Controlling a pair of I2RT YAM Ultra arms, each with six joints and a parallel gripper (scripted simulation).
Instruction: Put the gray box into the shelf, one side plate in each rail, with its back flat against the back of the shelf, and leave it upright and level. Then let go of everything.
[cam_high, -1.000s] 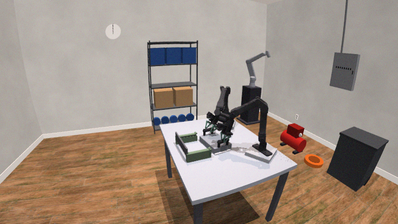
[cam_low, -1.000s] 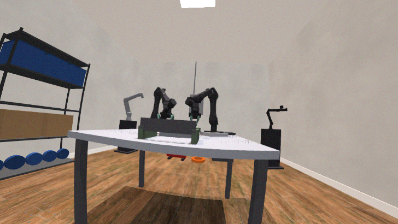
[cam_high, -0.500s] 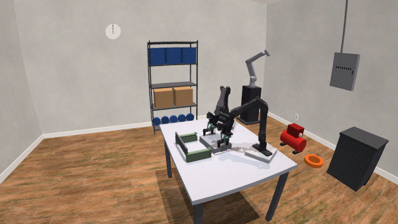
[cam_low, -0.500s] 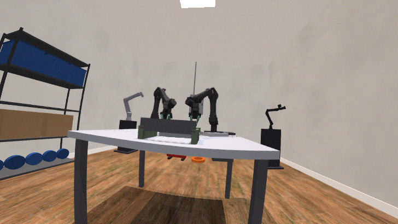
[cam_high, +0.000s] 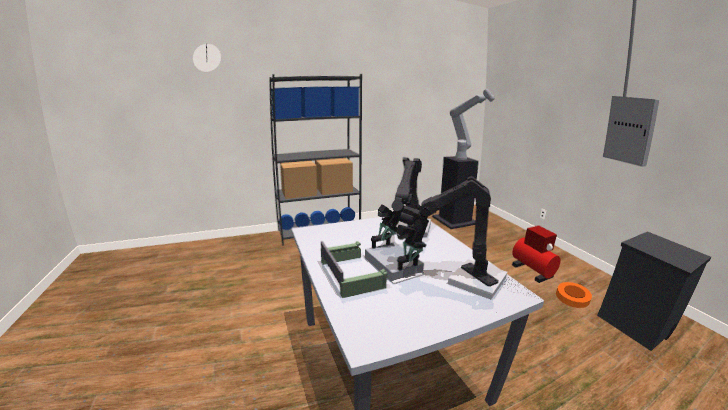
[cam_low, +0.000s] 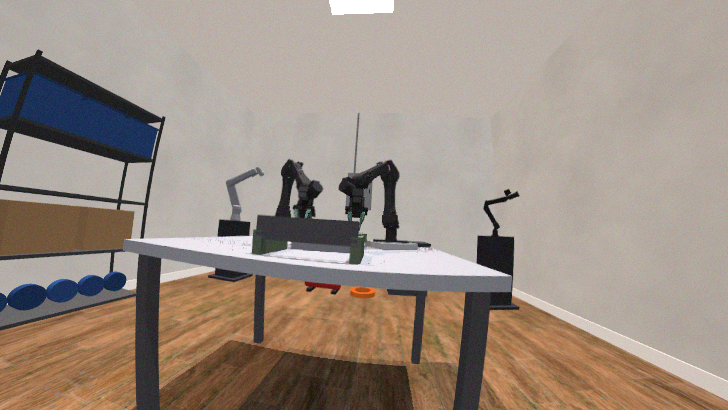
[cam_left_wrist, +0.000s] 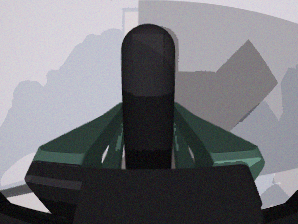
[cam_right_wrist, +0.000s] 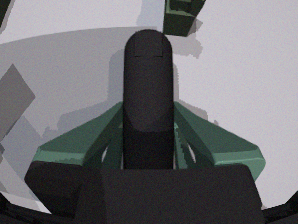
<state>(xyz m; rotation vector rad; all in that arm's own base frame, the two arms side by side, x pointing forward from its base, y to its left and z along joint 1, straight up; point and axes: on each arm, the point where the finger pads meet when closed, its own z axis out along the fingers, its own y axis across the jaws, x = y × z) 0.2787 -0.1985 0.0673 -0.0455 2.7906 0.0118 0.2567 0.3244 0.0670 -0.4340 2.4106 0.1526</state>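
The gray box is 12 cm to the right of my left hand, 5 cm below it and 1 cm ahead of it. From my left hand the other things lie so: dark back plate 33 cm ahead, 11 cm to the right, 2 cm below.
Right now the gray box is 20 mm behind my right hand, 120 mm to the left of it and 50 mm below it. Also, from my right hand: dark back plate 300 mm ahead, 140 mm to the left, 20 mm below.
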